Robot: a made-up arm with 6 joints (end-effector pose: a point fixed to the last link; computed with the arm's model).
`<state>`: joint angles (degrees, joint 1 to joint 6).
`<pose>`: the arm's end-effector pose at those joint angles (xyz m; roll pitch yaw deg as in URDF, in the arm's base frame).
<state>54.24 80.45 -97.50 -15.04 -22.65 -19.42</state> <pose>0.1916 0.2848 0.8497 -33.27 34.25 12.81</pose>
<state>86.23 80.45 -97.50 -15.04 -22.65 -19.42</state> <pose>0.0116 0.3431 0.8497 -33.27 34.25 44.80</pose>
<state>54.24 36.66 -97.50 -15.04 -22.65 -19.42</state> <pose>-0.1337 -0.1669 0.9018 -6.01 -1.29 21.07</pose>
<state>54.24 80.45 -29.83 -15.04 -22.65 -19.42</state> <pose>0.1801 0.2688 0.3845 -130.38 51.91 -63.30</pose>
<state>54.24 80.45 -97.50 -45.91 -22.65 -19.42</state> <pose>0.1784 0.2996 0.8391 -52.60 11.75 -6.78</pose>
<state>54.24 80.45 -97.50 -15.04 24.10 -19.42</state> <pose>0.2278 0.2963 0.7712 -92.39 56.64 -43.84</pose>
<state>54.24 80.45 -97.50 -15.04 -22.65 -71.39</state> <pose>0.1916 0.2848 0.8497 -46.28 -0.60 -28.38</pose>
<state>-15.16 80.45 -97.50 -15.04 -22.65 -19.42</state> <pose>0.3340 -0.0791 0.8497 -33.27 34.25 -56.59</pose>
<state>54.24 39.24 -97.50 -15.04 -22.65 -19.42</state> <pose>-0.1147 -0.1405 0.9106 -7.42 0.87 21.08</pose>
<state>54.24 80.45 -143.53 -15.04 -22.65 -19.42</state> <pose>0.0362 0.0690 1.0399 -4.79 -3.16 21.02</pose>
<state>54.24 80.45 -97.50 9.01 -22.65 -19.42</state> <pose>0.2057 0.2743 0.8506 -7.82 45.14 38.44</pose>
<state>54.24 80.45 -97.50 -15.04 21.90 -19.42</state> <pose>0.2270 0.2970 0.7753 -88.51 56.65 -40.07</pose>
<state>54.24 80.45 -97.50 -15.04 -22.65 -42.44</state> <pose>0.1916 0.2848 0.8497 -42.69 19.92 -7.54</pose>
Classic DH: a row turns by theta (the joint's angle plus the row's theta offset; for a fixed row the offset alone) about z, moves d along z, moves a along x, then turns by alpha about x. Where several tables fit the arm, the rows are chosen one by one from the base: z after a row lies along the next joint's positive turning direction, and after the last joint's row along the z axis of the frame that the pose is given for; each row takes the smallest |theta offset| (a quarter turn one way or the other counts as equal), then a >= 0, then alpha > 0; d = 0 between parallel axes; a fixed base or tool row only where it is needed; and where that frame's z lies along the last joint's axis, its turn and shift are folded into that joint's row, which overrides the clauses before.
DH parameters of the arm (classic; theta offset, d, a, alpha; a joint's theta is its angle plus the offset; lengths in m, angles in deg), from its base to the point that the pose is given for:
joint 1: 0 0.1832 0 -90
joint 2: 7.79 0 -0.4488 0
joint 3: 77.22 0 -0.0273 90
joint 4: 0 0.3111 0 -90
joint 5: 0 0 0.0001 90
joint 6: 0 0.1099 0 0

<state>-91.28 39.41 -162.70 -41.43 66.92 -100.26</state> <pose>-0.0560 0.4876 0.8205 -39.43 17.89 135.33</pose>
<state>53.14 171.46 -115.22 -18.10 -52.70 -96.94</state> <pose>0.4409 0.6334 -0.0365 -89.96 -18.15 -22.56</pose>
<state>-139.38 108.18 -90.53 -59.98 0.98 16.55</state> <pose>-0.4664 -0.3978 0.5201 -108.71 44.82 116.32</pose>
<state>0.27 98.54 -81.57 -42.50 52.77 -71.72</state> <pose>0.4880 -0.0569 0.4991 -146.42 -32.85 -99.34</pose>
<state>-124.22 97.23 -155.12 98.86 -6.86 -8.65</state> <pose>-0.1711 -0.2287 1.0022 28.32 -6.10 -37.19</pose>
